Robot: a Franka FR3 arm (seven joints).
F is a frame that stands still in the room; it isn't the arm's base.
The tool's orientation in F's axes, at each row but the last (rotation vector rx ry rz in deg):
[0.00, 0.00, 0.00]
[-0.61, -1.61, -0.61]
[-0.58, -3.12, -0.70]
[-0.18, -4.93, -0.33]
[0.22, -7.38, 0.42]
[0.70, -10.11, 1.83]
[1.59, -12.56, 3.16]
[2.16, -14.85, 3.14]
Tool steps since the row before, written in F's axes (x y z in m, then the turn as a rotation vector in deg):
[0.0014, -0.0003, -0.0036, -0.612, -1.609, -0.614]
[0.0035, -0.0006, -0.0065, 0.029, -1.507, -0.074]
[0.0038, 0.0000, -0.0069, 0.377, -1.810, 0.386]
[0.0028, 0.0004, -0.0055, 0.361, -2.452, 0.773]
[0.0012, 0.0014, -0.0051, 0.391, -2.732, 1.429]
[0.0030, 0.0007, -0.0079, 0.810, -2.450, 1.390]
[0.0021, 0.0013, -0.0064, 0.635, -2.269, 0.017]
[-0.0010, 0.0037, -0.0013, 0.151, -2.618, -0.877]
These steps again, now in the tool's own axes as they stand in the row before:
[0.0014, -0.0003, -0.0036, -0.612, -1.609, -0.614]
[0.0033, -0.0005, -0.0066, 0.043, -1.506, -0.091]
[0.0034, 0.0001, -0.0071, 0.419, -1.809, 0.346]
[0.0023, 0.0004, -0.0057, 0.440, -2.452, 0.731]
[0.0005, 0.0014, -0.0052, 0.552, -2.730, 1.379]
[0.0016, 0.0005, -0.0083, 0.966, -2.462, 1.263]
[0.0007, 0.0010, -0.0067, 0.505, -2.301, -0.045]
[-0.0011, 0.0037, -0.0012, -0.209, -2.648, -0.770]

